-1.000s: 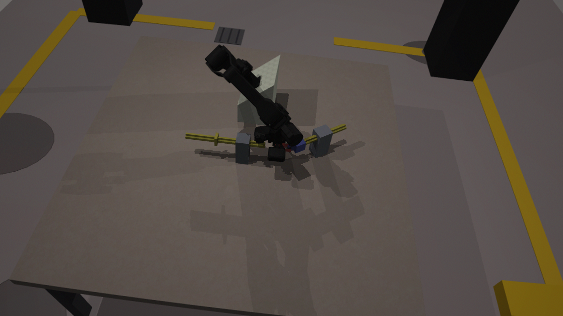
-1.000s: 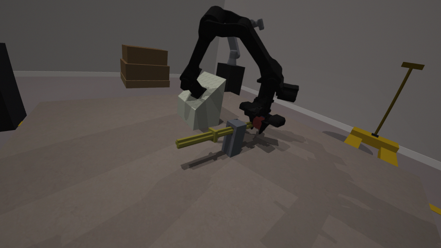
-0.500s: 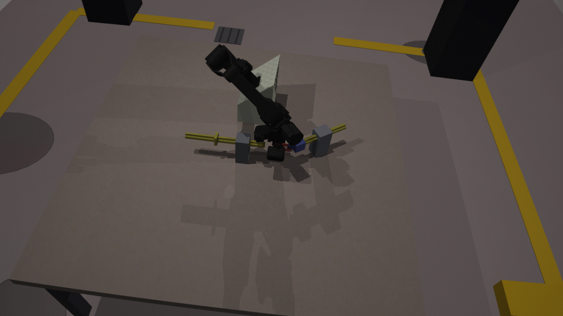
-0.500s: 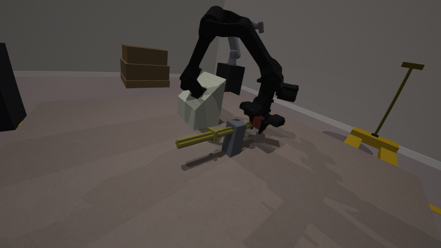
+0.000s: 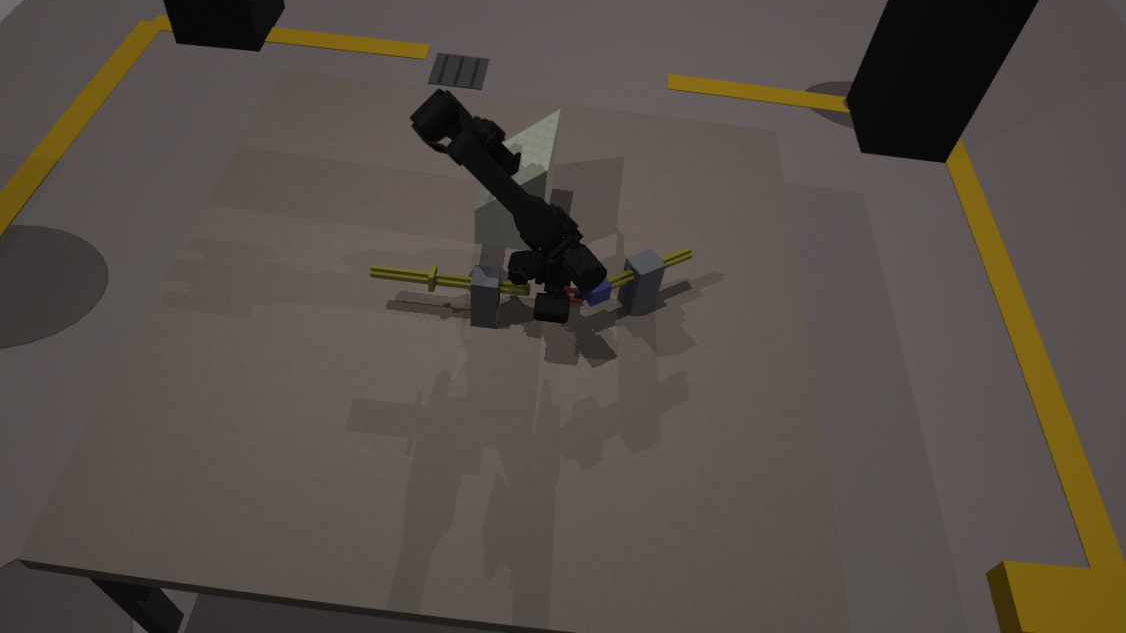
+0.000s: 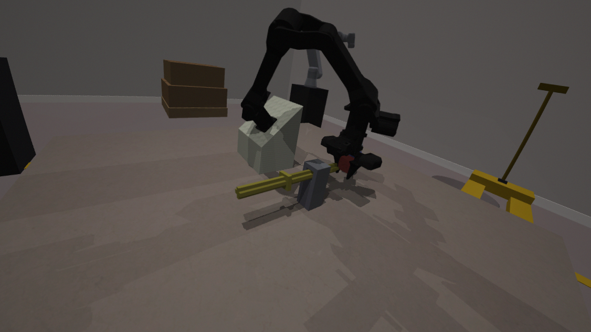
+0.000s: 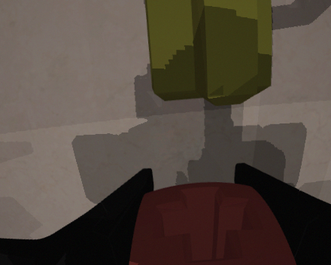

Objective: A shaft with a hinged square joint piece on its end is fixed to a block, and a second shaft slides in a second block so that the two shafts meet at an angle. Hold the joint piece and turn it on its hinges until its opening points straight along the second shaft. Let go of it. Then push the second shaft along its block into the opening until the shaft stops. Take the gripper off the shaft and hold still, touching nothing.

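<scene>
Right now the red joint piece is 2 cm to the left of my gripper tip and 4 cm above it.
</scene>
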